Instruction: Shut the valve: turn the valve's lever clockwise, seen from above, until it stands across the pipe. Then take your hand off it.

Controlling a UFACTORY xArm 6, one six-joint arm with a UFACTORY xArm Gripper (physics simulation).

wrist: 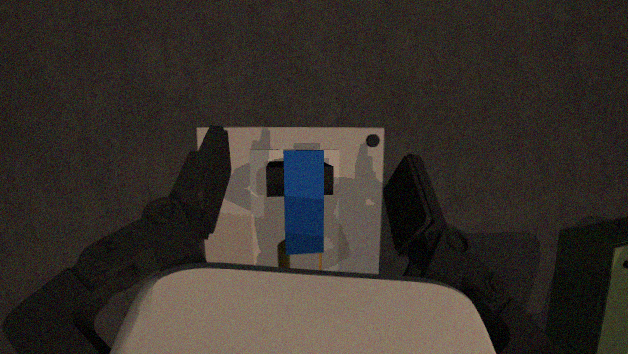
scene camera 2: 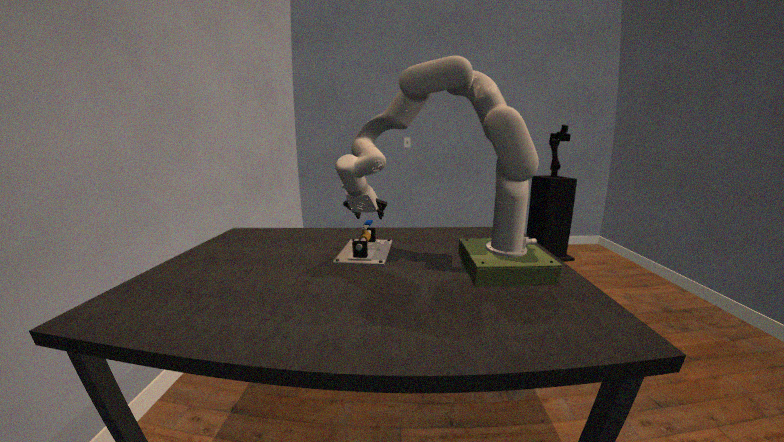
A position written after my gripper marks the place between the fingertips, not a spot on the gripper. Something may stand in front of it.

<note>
I see my gripper (scene camera 2: 370, 216), a blue valve lever (wrist: 303, 169) and a pale base plate (scene camera 2: 380, 256).
My gripper shows as well in the wrist view (wrist: 314, 161). The pale base plate also shows in the wrist view (wrist: 361, 150).
</note>
